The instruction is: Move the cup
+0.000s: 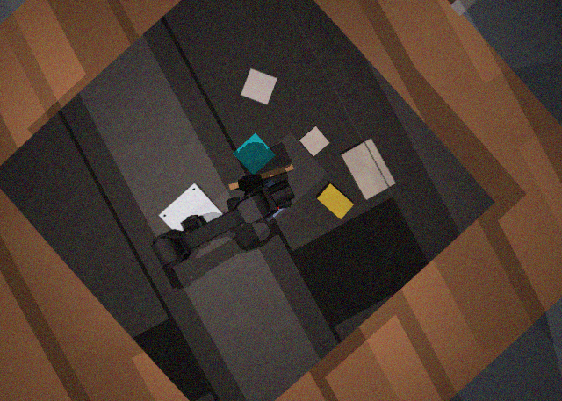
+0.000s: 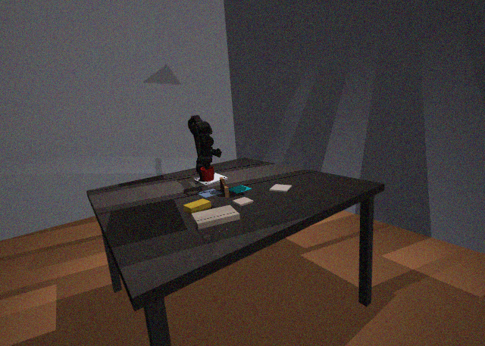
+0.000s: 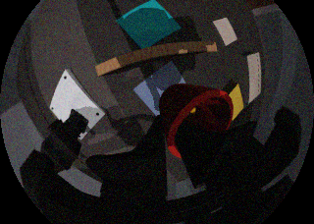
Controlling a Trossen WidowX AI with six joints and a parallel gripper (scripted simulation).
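Right now the teal pad is 13 cm below my gripper tip, 12 cm to the left of it and 12 cm ahead of it. The rest, counted from my gripper tip: wooden bar: 10 cm below, 6 cm ahead, 5 cm to the left; light blue pad: 13 cm below, 2 cm to the right, 1 cm ahead; cup: 2 cm to the right, 2 cm ahead.
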